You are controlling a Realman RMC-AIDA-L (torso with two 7-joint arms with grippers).
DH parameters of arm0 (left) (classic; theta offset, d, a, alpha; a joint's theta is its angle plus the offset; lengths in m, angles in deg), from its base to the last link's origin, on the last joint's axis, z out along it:
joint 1: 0 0.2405 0 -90
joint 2: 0 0 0 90
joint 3: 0 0.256 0 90
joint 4: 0 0 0 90
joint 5: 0 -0.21 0 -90
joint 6: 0 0 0 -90
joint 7: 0 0.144 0 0
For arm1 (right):
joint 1: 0 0.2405 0 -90
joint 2: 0 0 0 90
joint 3: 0 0.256 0 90
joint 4: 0 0 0 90
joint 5: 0 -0.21 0 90
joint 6: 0 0 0 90
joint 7: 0 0.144 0 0
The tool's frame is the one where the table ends.
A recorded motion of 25 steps. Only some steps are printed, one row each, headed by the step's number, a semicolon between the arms.
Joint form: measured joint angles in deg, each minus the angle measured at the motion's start. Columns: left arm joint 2, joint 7, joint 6, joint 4, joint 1, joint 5, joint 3; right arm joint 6, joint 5, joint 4, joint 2, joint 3, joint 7, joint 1.
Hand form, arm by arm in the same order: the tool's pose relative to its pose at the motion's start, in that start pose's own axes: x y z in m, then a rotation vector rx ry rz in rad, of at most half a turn. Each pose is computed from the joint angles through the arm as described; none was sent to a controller.
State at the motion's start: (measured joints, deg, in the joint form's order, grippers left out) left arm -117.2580 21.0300 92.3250 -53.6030 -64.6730 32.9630 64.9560; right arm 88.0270 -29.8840 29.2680 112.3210 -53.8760 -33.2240 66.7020
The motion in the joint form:
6: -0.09 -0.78 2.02 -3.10 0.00 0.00 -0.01; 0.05 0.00 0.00 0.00 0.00 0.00 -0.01
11: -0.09 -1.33 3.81 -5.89 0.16 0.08 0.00; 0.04 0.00 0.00 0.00 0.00 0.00 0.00
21: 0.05 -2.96 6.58 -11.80 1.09 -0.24 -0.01; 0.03 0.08 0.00 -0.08 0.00 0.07 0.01
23: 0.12 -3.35 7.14 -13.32 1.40 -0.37 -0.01; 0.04 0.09 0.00 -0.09 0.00 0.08 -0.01
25: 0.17 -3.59 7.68 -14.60 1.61 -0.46 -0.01; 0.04 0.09 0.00 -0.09 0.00 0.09 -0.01
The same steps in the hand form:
6: 0.0028 0.0058 -0.0090 0.0037 0.0085 0.0160; 0.0002 0.0000 0.0000 -0.0005 0.0008 0.0002
11: 0.0041 0.0101 -0.0172 0.0076 0.0161 0.0305; 0.0001 0.0001 0.0000 -0.0004 0.0006 0.0000
21: 0.0047 0.0141 -0.0339 0.0322 0.0438 0.0409; 0.0000 -0.0005 -0.0006 0.0020 0.0005 0.0014
23: 0.0045 0.0145 -0.0382 0.0408 0.0529 0.0425; 0.0002 -0.0007 -0.0006 0.0022 0.0007 0.0020
25: 0.0044 0.0153 -0.0418 0.0474 0.0598 0.0463; 0.0002 -0.0007 -0.0006 0.0022 0.0007 0.0022

